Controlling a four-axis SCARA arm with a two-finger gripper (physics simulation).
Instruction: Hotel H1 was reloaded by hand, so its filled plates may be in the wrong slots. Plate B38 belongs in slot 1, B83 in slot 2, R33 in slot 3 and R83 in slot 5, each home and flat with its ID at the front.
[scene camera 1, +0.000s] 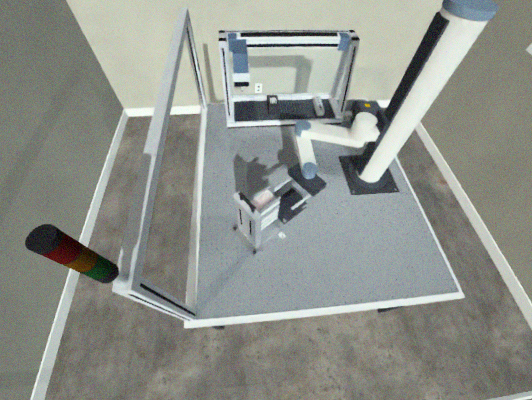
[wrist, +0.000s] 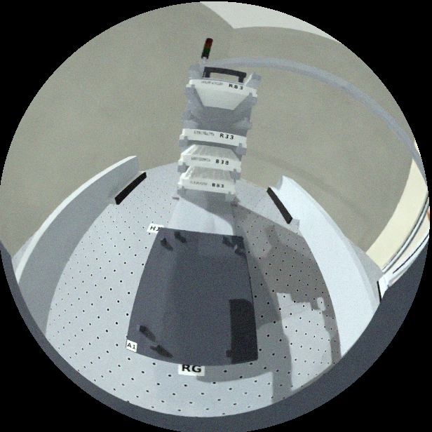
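Seen in the pictures: gripper, fingertip midpoint: (scene camera 1: 282, 199); arm's base, link origin: (scene camera 1: 366, 174).
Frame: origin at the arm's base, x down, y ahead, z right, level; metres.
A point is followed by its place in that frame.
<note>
Hotel H1 (scene camera 1: 242, 220) @(x -0.188, y 0.774, z -0.355 m) (wrist: 215, 118) stands upright with four white plates, ID labels facing the wrist view. From the bottom, plate B83 (wrist: 205, 186) is in slot 1, plate B38 (wrist: 202, 160) in slot 2 and plate R33 (wrist: 212, 136) in slot 3. Slot 4 is empty. Plate R83 (wrist: 215, 88) is in slot 5, at the top. The plates look level. My gripper (scene camera 1: 284, 198) @(x -0.168, y 0.577, z -0.245 m) (wrist: 208, 169) is open and empty, its fingers spread on the hotel's front side, above the dark stand. Fine seating of the plates is too small to tell.
The dark stand RG (scene camera 1: 290, 214) @(x -0.072, y 0.531, z -0.280 m) (wrist: 200, 290) lies in front of the hotel, with small corner posts. A framed gantry (scene camera 1: 223, 75) @(x -0.342, y 0.842, z 0.532 m) stands at the back wall. A tall frame (scene camera 1: 159, 115) @(x -0.620, y 1.021, z -0.166 m) with a signal tower (scene camera 1: 75, 255) @(x -0.805, y 1.007, z -0.714 m) lines the left edge. The arm's column (scene camera 1: 425, 95) @(x -0.603, y 0.019, z -0.072 m) is at right.
</note>
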